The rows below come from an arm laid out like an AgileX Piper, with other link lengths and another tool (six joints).
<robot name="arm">
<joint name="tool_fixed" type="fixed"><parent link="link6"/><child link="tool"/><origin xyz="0.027 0.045 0.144" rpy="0 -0.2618 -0.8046"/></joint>
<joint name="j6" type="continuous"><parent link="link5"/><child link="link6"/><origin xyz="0 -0.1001 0" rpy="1.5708 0 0"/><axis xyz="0 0 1"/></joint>
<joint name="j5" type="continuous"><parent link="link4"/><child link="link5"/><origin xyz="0 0 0" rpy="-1.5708 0 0"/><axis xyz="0 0 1"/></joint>
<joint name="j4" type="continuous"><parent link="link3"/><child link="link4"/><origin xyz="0.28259 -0.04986 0" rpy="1.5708 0 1.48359"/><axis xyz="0 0 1"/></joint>
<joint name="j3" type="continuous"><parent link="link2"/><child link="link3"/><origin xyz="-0.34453 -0.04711 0"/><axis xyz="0 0 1"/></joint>
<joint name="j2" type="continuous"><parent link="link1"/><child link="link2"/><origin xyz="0 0 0" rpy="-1.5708 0 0"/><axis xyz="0 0 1"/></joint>
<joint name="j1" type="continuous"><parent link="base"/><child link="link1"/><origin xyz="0 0 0.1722"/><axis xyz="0 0 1"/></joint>
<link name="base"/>
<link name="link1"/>
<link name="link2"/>
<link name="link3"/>
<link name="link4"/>
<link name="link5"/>
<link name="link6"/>
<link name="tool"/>
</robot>
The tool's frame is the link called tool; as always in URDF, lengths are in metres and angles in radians. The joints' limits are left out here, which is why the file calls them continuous.
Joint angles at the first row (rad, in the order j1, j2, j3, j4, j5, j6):
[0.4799 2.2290 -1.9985 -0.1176 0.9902 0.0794]
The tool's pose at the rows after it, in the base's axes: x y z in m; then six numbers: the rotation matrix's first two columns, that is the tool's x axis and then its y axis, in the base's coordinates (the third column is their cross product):
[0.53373 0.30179 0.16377 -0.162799 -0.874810 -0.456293 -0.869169 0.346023 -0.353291]
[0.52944 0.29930 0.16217 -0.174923 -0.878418 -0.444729 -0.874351 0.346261 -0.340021]
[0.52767 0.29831 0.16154 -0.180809 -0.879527 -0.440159 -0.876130 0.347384 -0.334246]
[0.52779 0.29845 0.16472 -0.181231 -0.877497 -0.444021 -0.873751 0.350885 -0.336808]
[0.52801 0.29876 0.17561 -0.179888 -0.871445 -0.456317 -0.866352 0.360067 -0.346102]
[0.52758 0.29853 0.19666 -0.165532 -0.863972 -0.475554 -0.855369 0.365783 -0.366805]
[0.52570 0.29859 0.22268 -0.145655 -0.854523 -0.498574 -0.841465 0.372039 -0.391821]
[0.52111 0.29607 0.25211 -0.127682 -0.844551 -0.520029 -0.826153 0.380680 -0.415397]
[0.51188 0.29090 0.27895 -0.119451 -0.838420 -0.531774 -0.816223 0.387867 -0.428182]
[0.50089 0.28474 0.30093 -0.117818 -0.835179 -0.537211 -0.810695 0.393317 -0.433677]
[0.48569 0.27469 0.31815 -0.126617 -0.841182 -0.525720 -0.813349 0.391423 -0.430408]
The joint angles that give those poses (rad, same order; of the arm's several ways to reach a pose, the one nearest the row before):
[0.4799 2.2290 -1.9985 -0.1176 1.0066 0.0889]
[0.4799 2.2290 -1.9985 -0.1176 1.0282 0.0906]
[0.4799 2.2290 -1.9985 -0.1176 1.0372 0.0923]
[0.4799 2.2238 -1.9985 -0.1176 1.0372 0.0952]
[0.4799 2.2061 -1.9985 -0.1176 1.0372 0.1021]
[0.4799 2.1713 -1.9985 -0.1176 1.0372 0.1021]
[0.4815 2.1283 -1.9985 -0.1176 1.0372 0.1021]
[0.4815 2.0780 -1.9985 -0.1176 1.0459 0.1021]
[0.4815 2.0280 -1.9985 -0.1176 1.0727 0.1021]
[0.4815 1.9838 -1.9985 -0.1176 1.1065 0.1021]
[0.4814 1.9422 -1.9985 -0.1227 1.1626 0.0984]

